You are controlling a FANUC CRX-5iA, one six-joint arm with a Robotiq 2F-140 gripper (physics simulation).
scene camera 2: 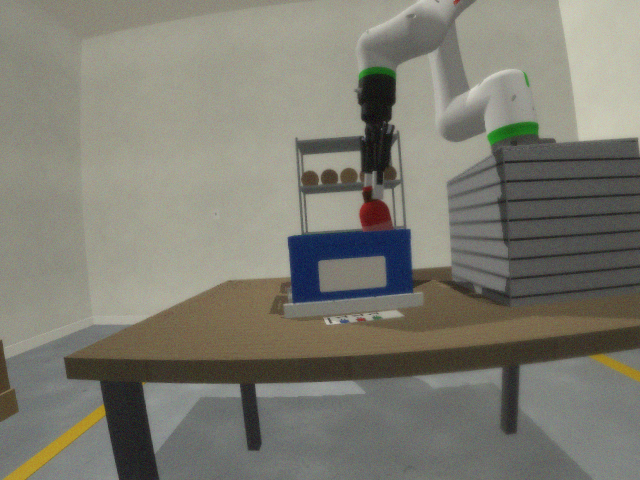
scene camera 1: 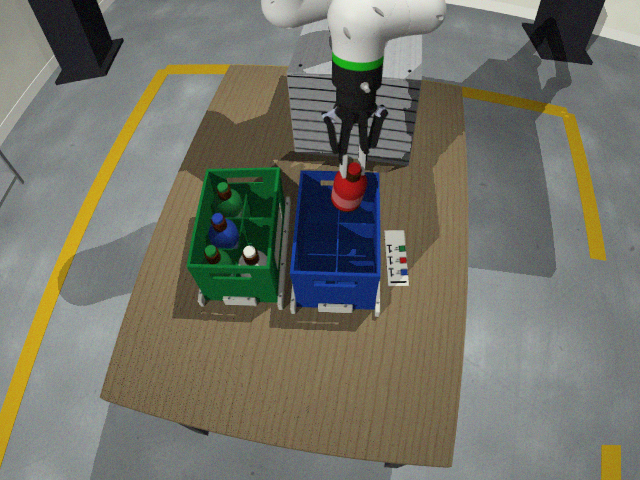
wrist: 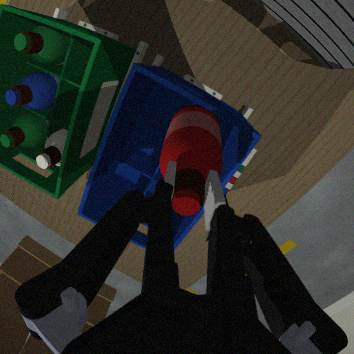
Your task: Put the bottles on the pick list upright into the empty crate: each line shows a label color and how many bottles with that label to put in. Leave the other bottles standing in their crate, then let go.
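Places are measured from the arm's base along level axes (x ahead, y left, z up), in metres.
Pixels of known places: gripper, fingertip midpoint: (scene camera 2: 373, 199) (scene camera 1: 351, 172) (wrist: 189, 177).
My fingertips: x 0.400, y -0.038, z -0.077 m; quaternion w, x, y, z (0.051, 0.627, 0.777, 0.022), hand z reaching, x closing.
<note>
For each thing: its top centre in the pictures, then the offset to it from my fingertips. Level surfaces: height alone.
- red bottle at its top centre: (wrist: 185, 191) (scene camera 1: 350, 161) (scene camera 2: 373, 185) dx -0.003, dy -0.003, dz +0.035 m
- green crate at its top centre: (wrist: 23, 108) (scene camera 1: 234, 214) dx +0.048, dy -0.265, dz -0.075 m
- back green bottle at its top centre: (wrist: 19, 41) (scene camera 1: 222, 186) dx -0.045, dy -0.307, dz -0.088 m
- blue bottle at its top centre: (wrist: 9, 97) (scene camera 1: 217, 217) dx +0.046, dy -0.309, dz -0.088 m
- front green bottle at its top centre: (wrist: 4, 140) (scene camera 1: 210, 249) dx +0.132, dy -0.317, dz -0.088 m
- white-capped bottle at its top centre: (wrist: 41, 161) (scene camera 1: 249, 250) dx +0.136, dy -0.227, dz -0.088 m
- pick list at its top centre: (scene camera 2: 363, 316) (wrist: 227, 173) (scene camera 1: 396, 257) dx +0.073, dy +0.115, dz -0.249 m
- wooden table at its surface level: dz -0.251 m
My gripper (scene camera 1: 354, 168) (scene camera 2: 373, 190) (wrist: 189, 177) is shut on the neck of a red bottle (scene camera 1: 347, 195) (scene camera 2: 375, 214) (wrist: 191, 145). The bottle leans slightly, over the back right of the blue crate (scene camera 1: 361, 293) (scene camera 2: 305, 268) (wrist: 107, 145). In scene camera 2 its base is hidden behind the crate wall. No bottles show in the blue crate's visible compartments. The green crate (scene camera 1: 237, 287) (wrist: 79, 117) holds a back green bottle (scene camera 1: 229, 202) (wrist: 50, 45), a blue bottle (scene camera 1: 223, 235) (wrist: 39, 91), a front green bottle (scene camera 1: 211, 254) (wrist: 30, 130) and a white-capped bottle (scene camera 1: 250, 255) (wrist: 49, 157). The pick list (scene camera 1: 394, 241) (scene camera 2: 336, 320) shows 1 green, 1 red, 1 blue.
Both crates stand side by side on the wooden table (scene camera 1: 289, 382) (scene camera 2: 206, 341), with pale brackets around their bases. The grey slatted robot pedestal (scene camera 1: 356, 124) (scene camera 2: 568, 217) stands behind the blue crate. A shelf rack (scene camera 2: 330, 145) shows in scene camera 2.
</note>
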